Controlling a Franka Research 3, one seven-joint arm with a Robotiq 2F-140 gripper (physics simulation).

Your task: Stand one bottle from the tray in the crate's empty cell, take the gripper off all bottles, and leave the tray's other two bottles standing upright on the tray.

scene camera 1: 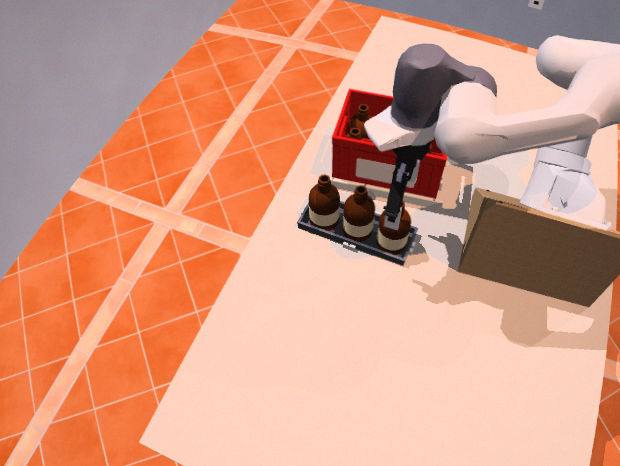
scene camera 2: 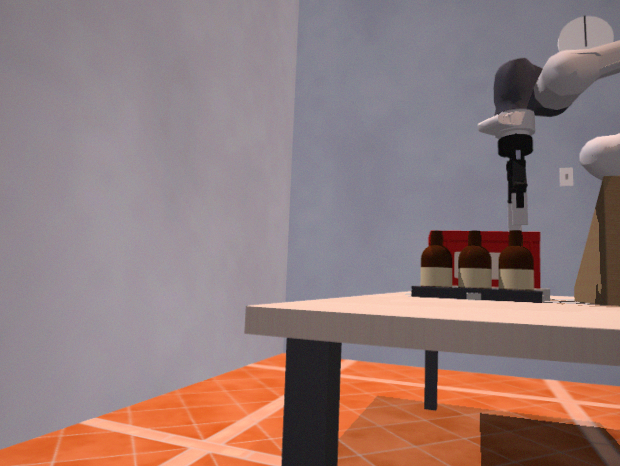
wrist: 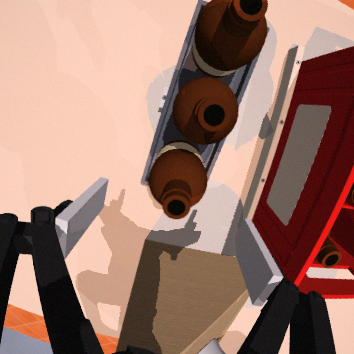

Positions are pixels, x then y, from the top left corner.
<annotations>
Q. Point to a brown bottle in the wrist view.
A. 177,180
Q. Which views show the brown bottle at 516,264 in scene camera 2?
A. Scene camera 1, scene camera 2 and the wrist view: all of them.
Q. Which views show my gripper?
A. Scene camera 1, scene camera 2 and the wrist view: all of them.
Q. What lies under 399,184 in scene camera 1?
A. My gripper.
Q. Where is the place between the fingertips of my gripper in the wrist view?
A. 173,213
</annotations>
